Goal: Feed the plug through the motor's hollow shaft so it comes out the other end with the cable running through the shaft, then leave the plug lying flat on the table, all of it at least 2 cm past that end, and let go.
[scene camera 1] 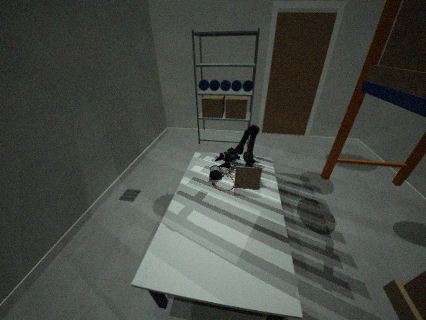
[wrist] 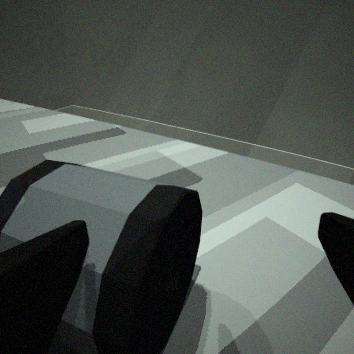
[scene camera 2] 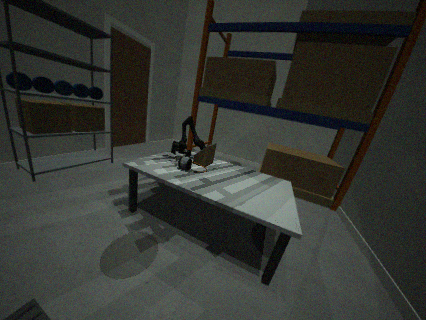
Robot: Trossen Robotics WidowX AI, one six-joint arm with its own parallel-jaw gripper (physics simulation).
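Pixels of known places: gripper, fingertip midpoint: (scene camera 1: 216, 163) (wrist: 203, 228) (scene camera 2: 180, 155); arm's base at its link origin: (scene camera 1: 249, 169) (scene camera 2: 204, 149).
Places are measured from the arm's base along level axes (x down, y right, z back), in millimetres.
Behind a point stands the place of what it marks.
Observation:
The motor (scene camera 1: 215, 173) {z -286, x 61, y -48 mm} (scene camera 2: 185, 163) {z -339, x 72, y -30 mm} (wrist: 100, 200) {z -293, x 39, y 17 mm}, a grey cylinder with black end rings, lies on its side on the table (scene camera 1: 215, 270) {z -97, x 141, y -793 mm} (scene camera 2: 270, 200) {z -254, x 141, y -771 mm}. My gripper (scene camera 1: 218, 159) {z -301, x 34, y 67 mm} (scene camera 2: 175, 150) {z -301, x 34, y 67 mm} (wrist: 203, 228) {z -301, x 34, y 67 mm} is open and empty, beside the motor on the arm's side. In the wrist view its left finger overlaps the motor's grey body, and the motor's right black ring shows between the fingers. The thin orange cable (scene camera 1: 223, 190) {z -187, x 135, y -166 mm} curves over the table beside the motor. The plug cannot be made out in any view, and the shaft opening is too dark to see into.
A brown upright box or panel (scene camera 1: 248, 178) {z 5, x 26, y -91 mm} (scene camera 2: 205, 155) {z -106, x 20, y -84 mm} stands close to the motor and the cable, in front of the arm's base. The table's far edge shows beyond the motor in the wrist view. A metal shelf rack (scene camera 1: 226, 33) stands behind the table.

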